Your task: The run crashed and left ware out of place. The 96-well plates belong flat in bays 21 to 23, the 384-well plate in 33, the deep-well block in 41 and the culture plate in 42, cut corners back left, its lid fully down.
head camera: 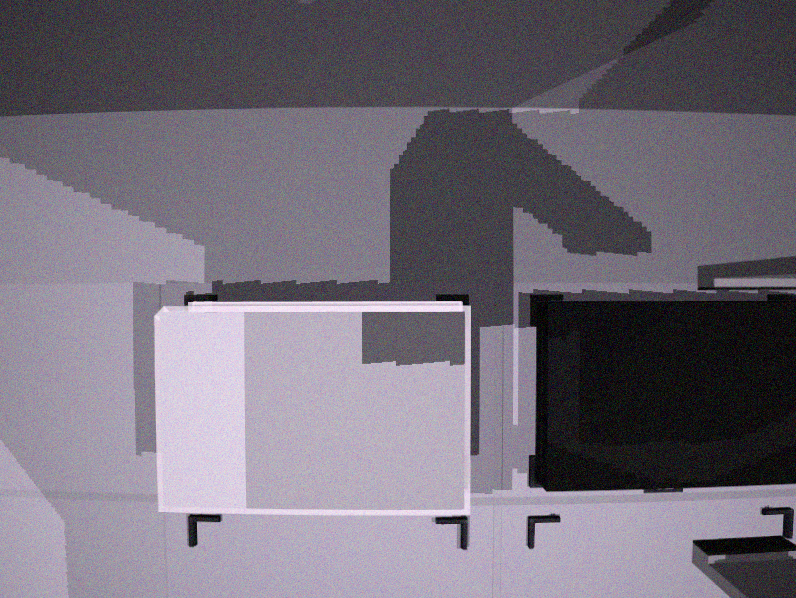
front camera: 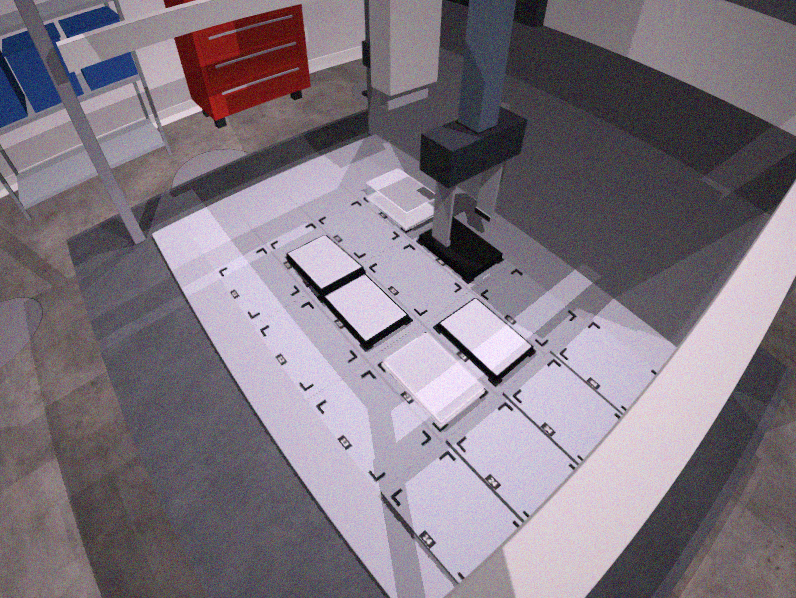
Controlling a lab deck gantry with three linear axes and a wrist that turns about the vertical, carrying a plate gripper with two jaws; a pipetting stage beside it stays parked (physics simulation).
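Pixels of known places: gripper, fingertip midpoint: (head camera: 741, 415) (front camera: 462, 227); robot's base, link origin: (front camera: 221, 272).
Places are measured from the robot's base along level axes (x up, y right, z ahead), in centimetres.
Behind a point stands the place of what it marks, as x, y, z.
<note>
My gripper (front camera: 462, 231) @(5.5, -36.4, 22.8) (head camera: 746, 418) @(5.5, -36.4, 22.8) is open above the black-lidded culture plate (front camera: 472, 256) @(1.7, -35.8, 26.4) (head camera: 662, 386) @(1.7, -36.9, 21.7) in bay 42. A gap shows between the front jaw and the lid edge. The lid covers the plate and looks level; its cut corner cannot be made out. The pale deep-well block (front camera: 393, 185) @(4.2, -35.9, 4.4) (head camera: 308, 411) @(4.2, -36.4, 6.3) stands in bay 41, cut corner back left. White-topped, black-edged plates lie flat in bay 21 (front camera: 324, 260) @(2.2, -15.1, 11.6), bay 22 (front camera: 368, 307) @(1.4, -15.2, 24.0) and bay 33 (front camera: 485, 334) @(1.5, -25.7, 39.2). A clear whitish plate (front camera: 431, 373) @(1.4, -14.9, 39.0) lies flat in bay 23. Wells are not discernible.
The pale pipetting stage (front camera: 405, 48) hangs behind the deck, left of the blue gantry column (front camera: 485, 70) @(34.4, -34.4, 24.6). A pale frame beam (front camera: 669, 450) @(40.0, -2.7, 62.8) crosses the right foreground. A red drawer cabinet (front camera: 257, 61) stands beyond the deck. Black corner marks outline the bays.
</note>
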